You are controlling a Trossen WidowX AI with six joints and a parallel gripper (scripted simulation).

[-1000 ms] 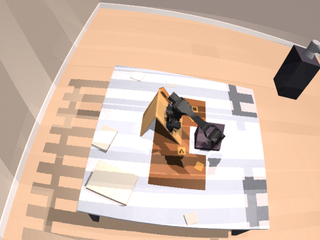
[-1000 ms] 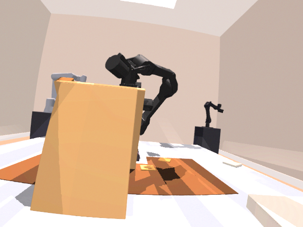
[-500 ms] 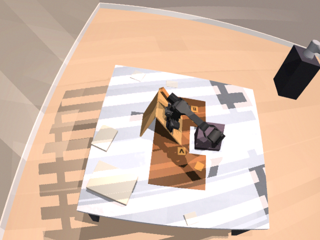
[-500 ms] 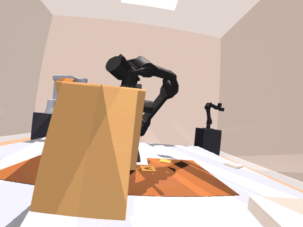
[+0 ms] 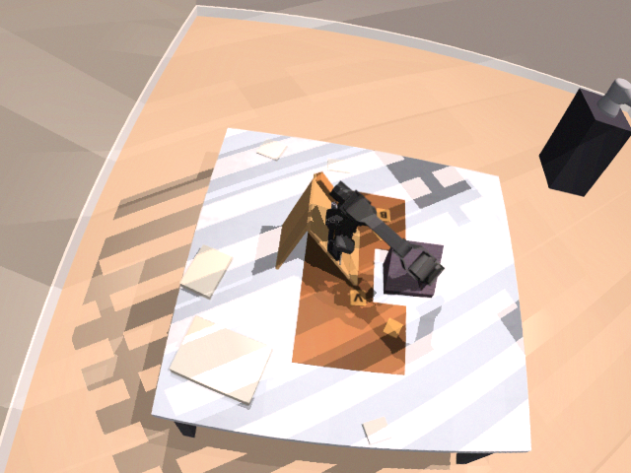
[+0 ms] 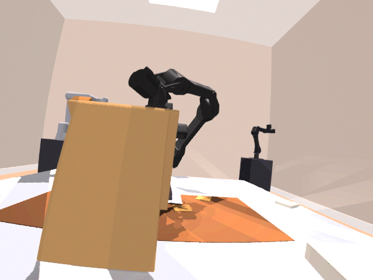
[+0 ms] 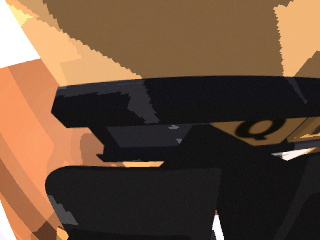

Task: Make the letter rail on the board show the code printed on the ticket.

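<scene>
The k tile is 100 mm to the right of my gripper tip. Round my gripper tip: orange mat 170 mm below, 140 mm behind; then q tile 30 mm to the right; then white ticket 90 mm to the right, 80 mm below, 50 mm behind.
</scene>
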